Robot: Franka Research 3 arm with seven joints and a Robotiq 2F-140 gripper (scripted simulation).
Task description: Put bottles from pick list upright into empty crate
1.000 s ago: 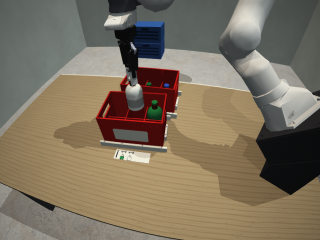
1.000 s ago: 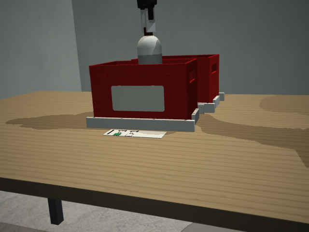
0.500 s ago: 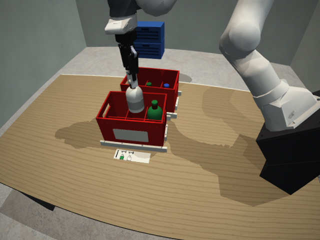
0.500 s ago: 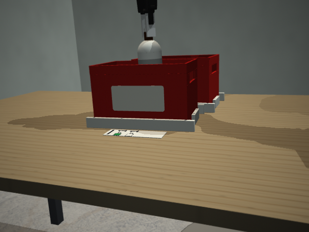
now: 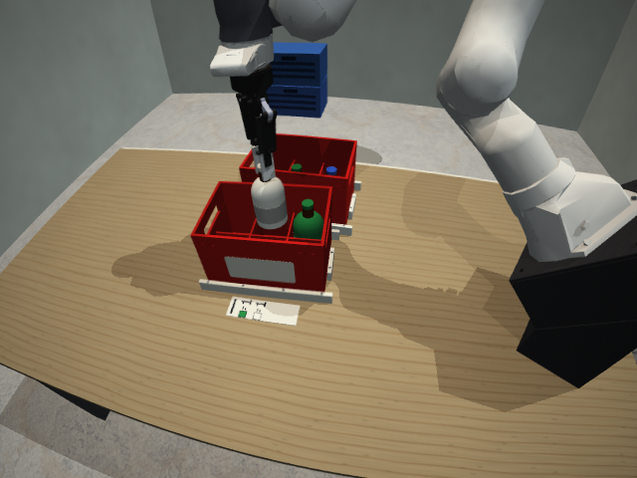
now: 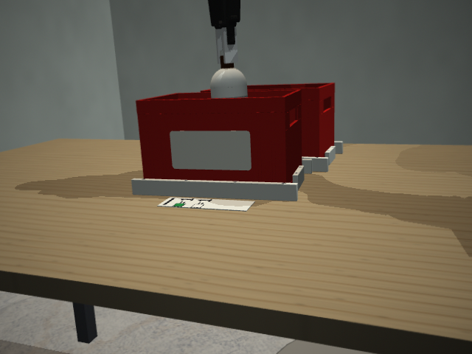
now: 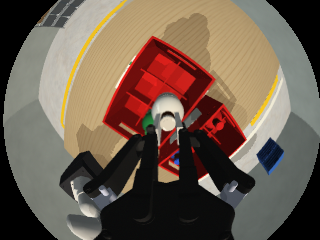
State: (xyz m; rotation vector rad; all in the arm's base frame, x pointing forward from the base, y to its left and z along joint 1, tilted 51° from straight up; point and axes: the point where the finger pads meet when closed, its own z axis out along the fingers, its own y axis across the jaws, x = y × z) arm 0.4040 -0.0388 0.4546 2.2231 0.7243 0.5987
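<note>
Right now my hand is 80 mm above the white-label bottle. The rest, counted from my hand: blue-capped bottle (160 mm behind, 90 mm to the right, 180 mm below); then pick list (50 mm ahead, 180 mm to the left, 260 mm below); then red-capped bottle (160 mm to the right, 180 mm below).
</note>
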